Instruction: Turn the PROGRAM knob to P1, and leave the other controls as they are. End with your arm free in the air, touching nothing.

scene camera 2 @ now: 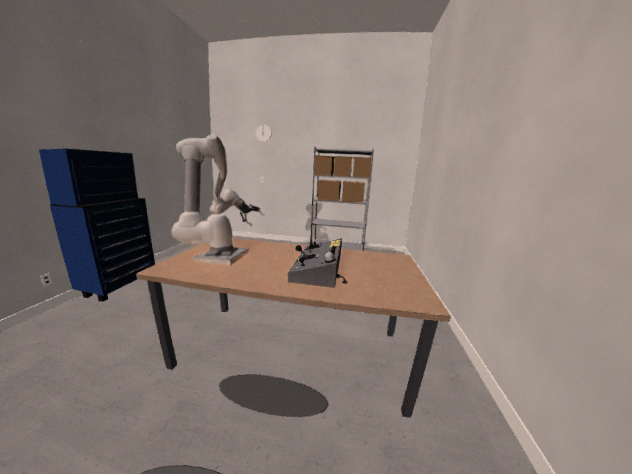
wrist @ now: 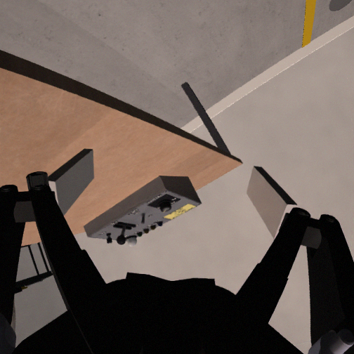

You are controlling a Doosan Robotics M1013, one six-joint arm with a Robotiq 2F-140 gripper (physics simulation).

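There is a grey control box here, and on this box (wrist: 143, 202) and (scene camera 2: 303, 250) are the same spot.
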